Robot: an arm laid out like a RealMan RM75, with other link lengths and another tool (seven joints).
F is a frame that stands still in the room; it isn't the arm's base.
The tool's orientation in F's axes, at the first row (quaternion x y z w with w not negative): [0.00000, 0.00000, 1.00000, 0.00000]
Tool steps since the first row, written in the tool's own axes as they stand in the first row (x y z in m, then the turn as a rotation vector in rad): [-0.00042, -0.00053, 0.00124, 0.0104, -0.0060, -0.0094]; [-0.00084, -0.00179, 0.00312, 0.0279, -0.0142, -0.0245]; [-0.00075, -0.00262, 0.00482, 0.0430, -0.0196, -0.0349]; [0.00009, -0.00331, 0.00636, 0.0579, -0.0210, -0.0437]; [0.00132, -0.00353, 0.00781, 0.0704, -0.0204, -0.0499]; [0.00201, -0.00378, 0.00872, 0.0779, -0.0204, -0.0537]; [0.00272, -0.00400, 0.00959, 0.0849, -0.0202, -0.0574]
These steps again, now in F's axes. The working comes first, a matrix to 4 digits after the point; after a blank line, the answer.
The tool's axes in the first row as the columns of a matrix, in F's axes (used below as rounded here):
[-1.0000, 0.0000, 0.0000]
[0.0000, -1.0000, 0.0000]
[0.0000, 0.0000, 1.0000]

[0.00042, 0.00053, 0.00124, -0.0104, 0.0060, -0.0094]; [0.00084, 0.00179, 0.00312, -0.0279, 0.0142, -0.0245]; [0.00075, 0.00262, 0.00482, -0.0430, 0.0196, -0.0349]; [-0.00009, 0.00331, 0.00636, -0.0579, 0.0210, -0.0437]; [-0.00132, 0.00353, 0.00781, -0.0704, 0.0204, -0.0499]; [-0.00201, 0.00378, 0.00872, -0.0779, 0.0204, -0.0537]; [-0.00272, 0.00400, 0.00959, -0.0849, 0.0202, -0.0574]
